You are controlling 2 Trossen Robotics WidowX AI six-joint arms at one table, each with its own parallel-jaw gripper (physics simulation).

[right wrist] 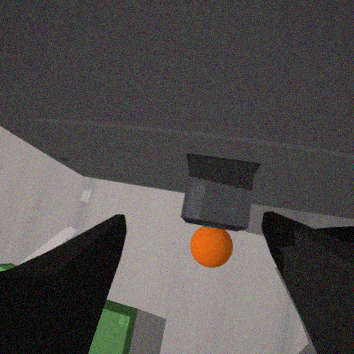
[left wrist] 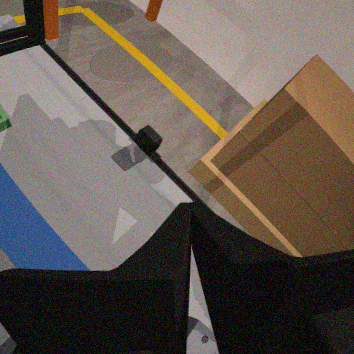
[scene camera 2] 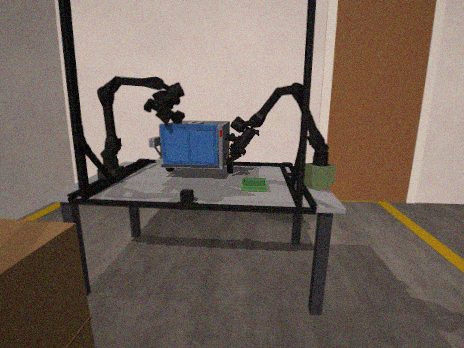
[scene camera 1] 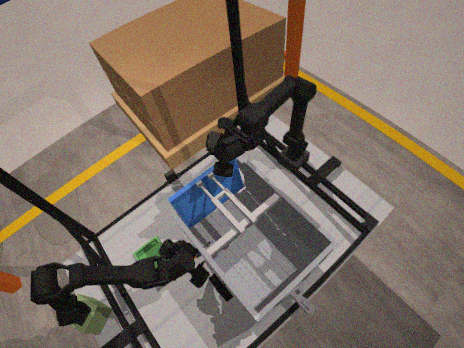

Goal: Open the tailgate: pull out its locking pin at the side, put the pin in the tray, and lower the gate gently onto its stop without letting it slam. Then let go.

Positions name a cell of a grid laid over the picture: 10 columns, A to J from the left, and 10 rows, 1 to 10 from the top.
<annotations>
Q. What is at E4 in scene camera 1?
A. My left gripper.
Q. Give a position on a blue tailgate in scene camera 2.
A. D5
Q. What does my right gripper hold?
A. Nothing.
</annotations>
